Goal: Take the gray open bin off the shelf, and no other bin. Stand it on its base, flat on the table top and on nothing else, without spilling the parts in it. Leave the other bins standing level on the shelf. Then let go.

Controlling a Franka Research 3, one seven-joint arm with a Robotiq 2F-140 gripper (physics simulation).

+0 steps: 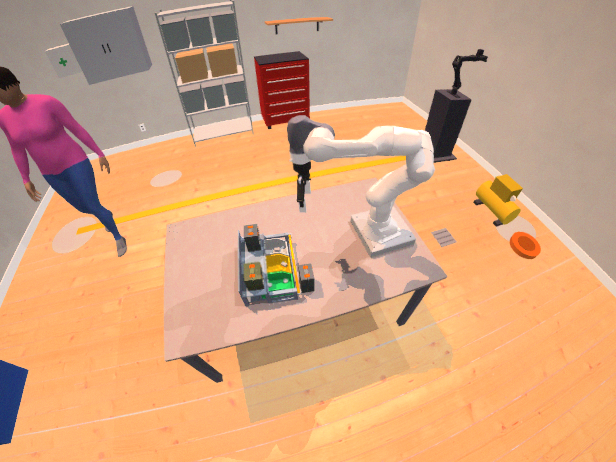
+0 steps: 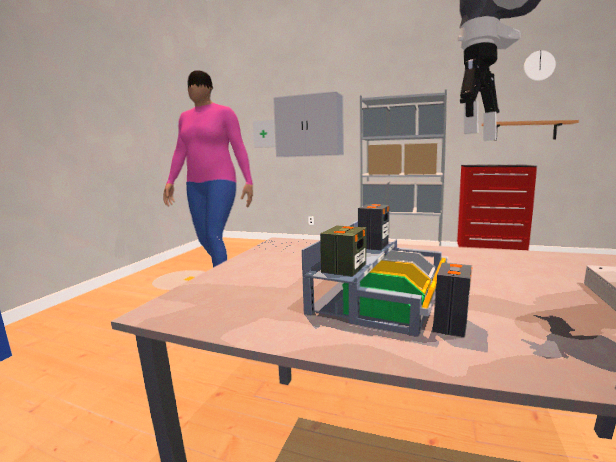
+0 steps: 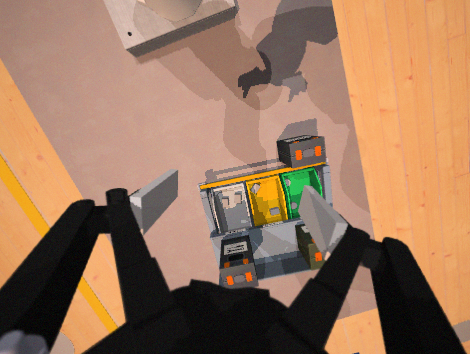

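The gray open bin (image 1: 275, 245) (image 2: 407, 260) (image 3: 232, 215) stands in the shelf (image 2: 354, 306) (image 3: 275, 246) at one end of a row of three, with small parts inside. The yellow bin (image 1: 276, 262) (image 2: 399, 270) (image 3: 268, 204) stands beside it in the middle, and the green bin (image 1: 281, 281) (image 2: 385, 309) (image 3: 296, 184) at the other end. A yellow bar (image 1: 294, 262) (image 2: 434, 285) (image 3: 262, 175) runs along the shelf's front. My gripper (image 1: 304, 197) (image 2: 480, 129) (image 3: 239, 190) is open and empty, high above the table, apart from the shelf.
A black box (image 1: 251, 238) (image 2: 373, 227) (image 3: 237, 259) and an olive box (image 1: 253, 276) (image 2: 342, 252) stand on the shelf's upper deck behind the bins. Another black box (image 1: 306, 278) (image 2: 451, 300) (image 3: 301, 152) stands on the table (image 1: 200, 300) before the green bin's end.
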